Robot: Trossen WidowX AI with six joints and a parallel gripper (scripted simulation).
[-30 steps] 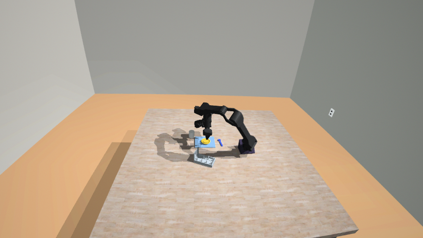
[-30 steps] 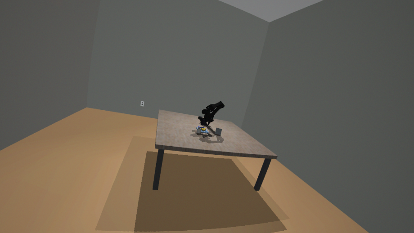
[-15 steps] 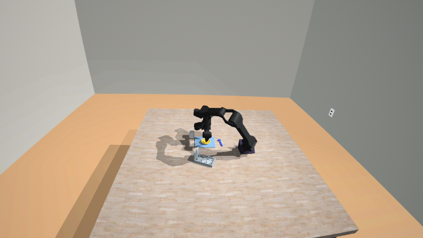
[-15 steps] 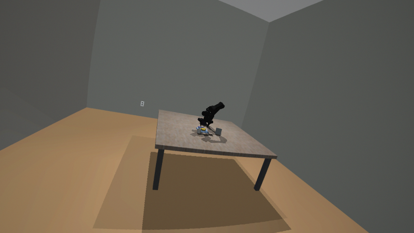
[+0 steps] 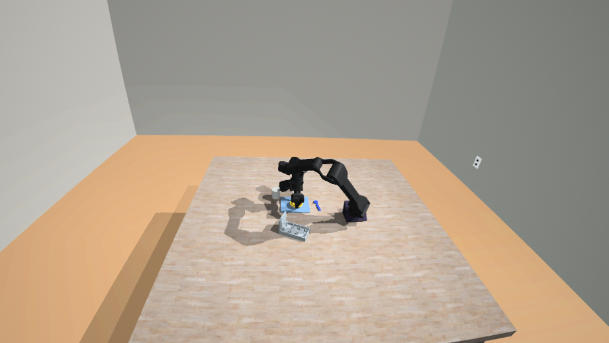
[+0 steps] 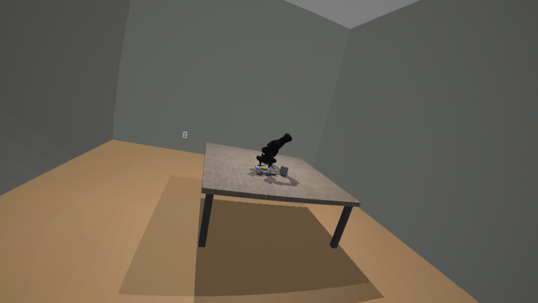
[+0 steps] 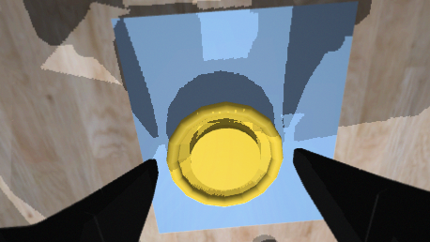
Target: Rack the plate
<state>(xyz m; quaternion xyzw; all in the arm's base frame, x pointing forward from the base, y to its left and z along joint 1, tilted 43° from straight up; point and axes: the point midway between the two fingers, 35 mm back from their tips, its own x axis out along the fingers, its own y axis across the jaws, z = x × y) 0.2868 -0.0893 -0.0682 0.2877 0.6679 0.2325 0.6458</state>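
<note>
The yellow plate is right at my gripper tip. From my gripper tip the other things lie so: grey dish rack: 20 cm to the left, 3 cm ahead; then blue utensil: 11 cm behind, 2 cm below; then white cup: 10 cm ahead, 9 cm to the right.
</note>
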